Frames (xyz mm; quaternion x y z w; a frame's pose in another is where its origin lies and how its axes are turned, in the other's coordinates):
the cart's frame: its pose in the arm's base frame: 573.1 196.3 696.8 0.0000 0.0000 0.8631 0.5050
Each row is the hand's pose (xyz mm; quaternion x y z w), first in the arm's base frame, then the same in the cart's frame.
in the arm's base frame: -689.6 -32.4 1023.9 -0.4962 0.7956 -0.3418 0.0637
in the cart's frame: 419.3 1212.8 327.1 -0.4361 -0.8300 0.2276 0.2628
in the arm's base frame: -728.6 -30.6 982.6 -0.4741 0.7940 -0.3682 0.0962
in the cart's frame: 439.9 1245.9 285.8 -0.4459 -0.8102 0.2690 0.2692
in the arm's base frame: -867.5 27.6 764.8 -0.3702 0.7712 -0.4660 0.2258
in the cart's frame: 558.7 1338.5 68.0 -0.4787 -0.7090 0.4302 0.2882
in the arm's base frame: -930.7 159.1 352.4 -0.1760 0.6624 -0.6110 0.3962
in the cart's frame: 704.3 1329.2 -344.4 -0.4828 -0.4864 0.6505 0.3273
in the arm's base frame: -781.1 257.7 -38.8 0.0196 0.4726 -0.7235 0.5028
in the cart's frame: 717.0 1150.5 -735.6 -0.4178 -0.2218 0.7993 0.3705
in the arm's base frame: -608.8 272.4 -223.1 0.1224 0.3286 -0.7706 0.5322
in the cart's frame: 645.4 993.0 -919.9 -0.3454 -0.0603 0.8485 0.3963
